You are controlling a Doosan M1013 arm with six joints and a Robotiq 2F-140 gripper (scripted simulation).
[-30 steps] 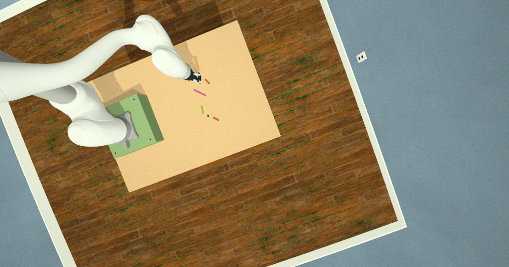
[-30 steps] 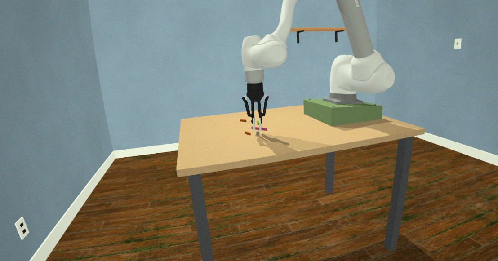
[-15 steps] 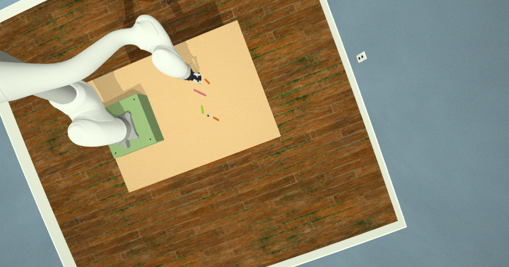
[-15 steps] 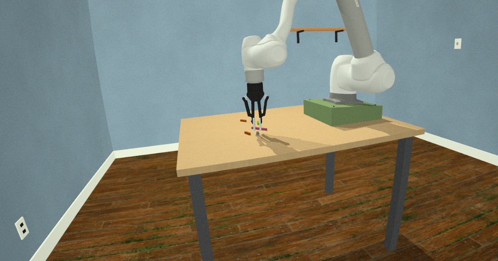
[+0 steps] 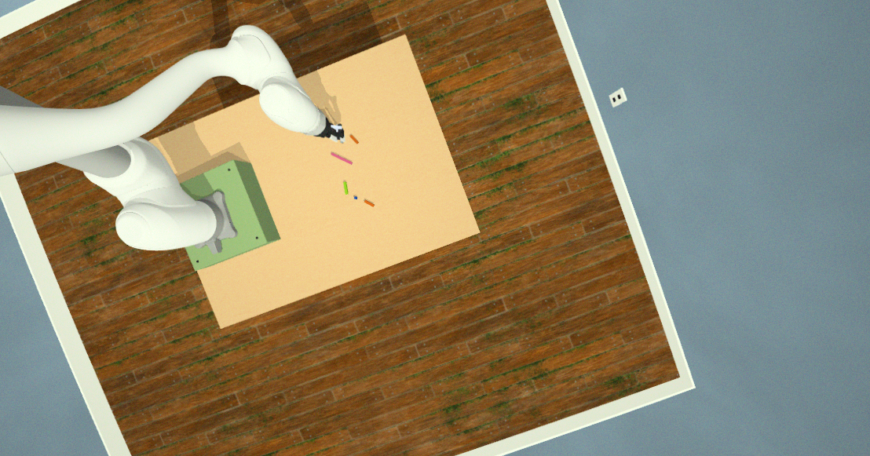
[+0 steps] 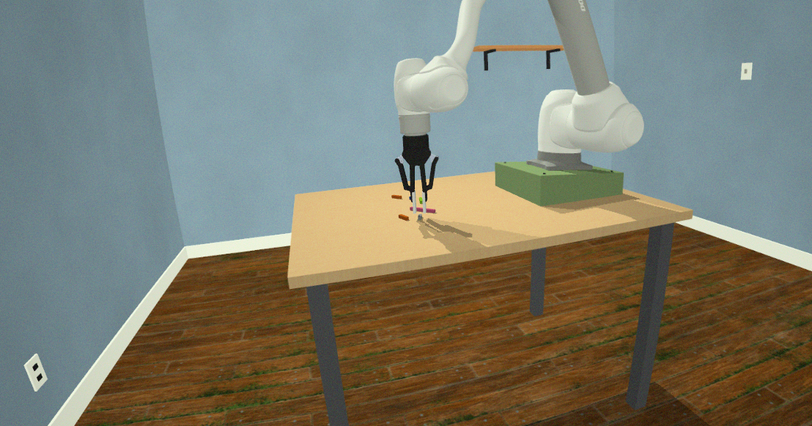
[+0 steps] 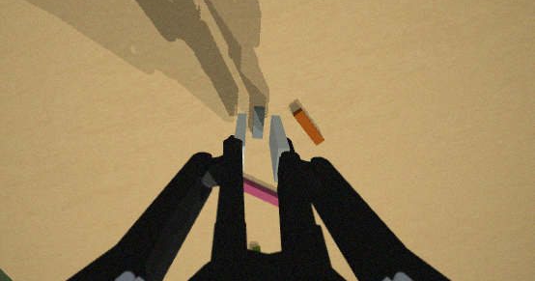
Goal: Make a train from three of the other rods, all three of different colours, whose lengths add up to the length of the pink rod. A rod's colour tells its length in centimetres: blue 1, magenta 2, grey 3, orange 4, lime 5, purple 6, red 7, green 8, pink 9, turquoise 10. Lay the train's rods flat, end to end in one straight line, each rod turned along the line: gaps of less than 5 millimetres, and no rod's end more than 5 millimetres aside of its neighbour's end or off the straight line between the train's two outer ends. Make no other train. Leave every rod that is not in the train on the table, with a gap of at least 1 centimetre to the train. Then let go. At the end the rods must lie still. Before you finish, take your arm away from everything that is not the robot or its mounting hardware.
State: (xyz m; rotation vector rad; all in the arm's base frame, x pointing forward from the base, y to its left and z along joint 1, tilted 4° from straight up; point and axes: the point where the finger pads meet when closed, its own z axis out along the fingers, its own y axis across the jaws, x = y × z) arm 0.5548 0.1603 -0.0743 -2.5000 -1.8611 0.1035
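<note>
My hand is 5 cm above the grey rod. The rest, counted from my hand: blue rod: 24 cm to the right, 5 cm below, 2 cm behind; then lime rod: 19 cm to the right, 5 cm below, 4 cm behind; then pink rod: 7 cm to the right, 5 cm below, 2 cm behind.
</note>
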